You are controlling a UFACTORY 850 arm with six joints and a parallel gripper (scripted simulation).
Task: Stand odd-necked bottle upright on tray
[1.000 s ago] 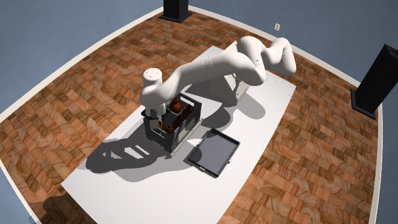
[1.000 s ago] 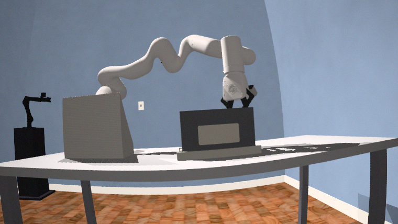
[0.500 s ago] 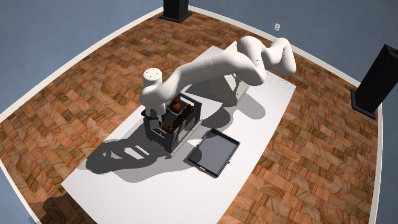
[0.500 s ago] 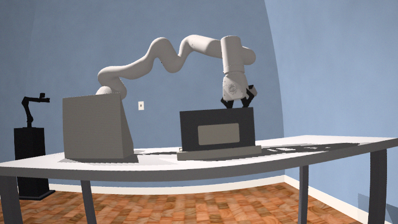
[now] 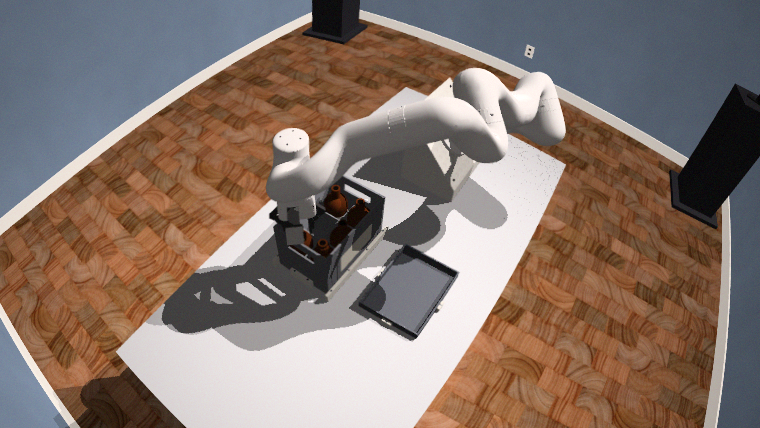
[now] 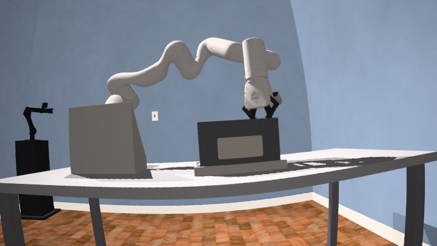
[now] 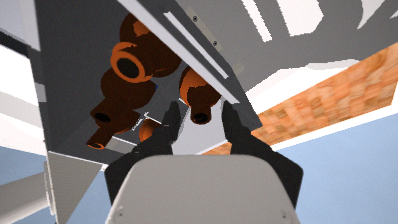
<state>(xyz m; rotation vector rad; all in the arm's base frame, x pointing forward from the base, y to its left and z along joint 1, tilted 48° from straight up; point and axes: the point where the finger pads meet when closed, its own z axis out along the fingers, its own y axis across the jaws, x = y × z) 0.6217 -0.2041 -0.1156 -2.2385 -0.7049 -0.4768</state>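
The bottle is 8 cm to the left of my hand, 8 cm below it and 1 cm ahead of it. Also, from my hand: dark grey crate (8 cm below, 8 cm behind, 5 cm to the left); dark tray (32 cm to the left, 15 cm below, 6 cm behind).
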